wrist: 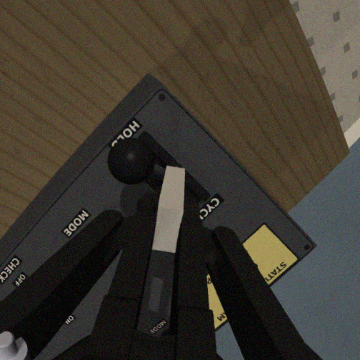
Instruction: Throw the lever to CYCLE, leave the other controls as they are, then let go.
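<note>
The lever's round black knob (131, 161) is in the wrist view left of centre, beside the HOLD label (126, 133), which it partly covers. Its short shaft runs down to the right towards a dark slot. The slot stretches from HOLD to the CYCLE label (210, 206), so the lever leans at the HOLD end. My gripper (172, 183) is shut with nothing between its pale fingertips. The tips lie over the slot area, right of the knob and close to the shaft. Whether they touch the shaft is hidden. The fingers cover part of the CYCLE label.
The dark control panel (240, 200) lies on a wooden table top (75, 65). A MODE label (76, 223) and a CHECK label (10, 270) with OFF and ON marks are at the left. A yellow plate (270, 247) is at the right, partly behind a gripper link. Blue floor lies beyond.
</note>
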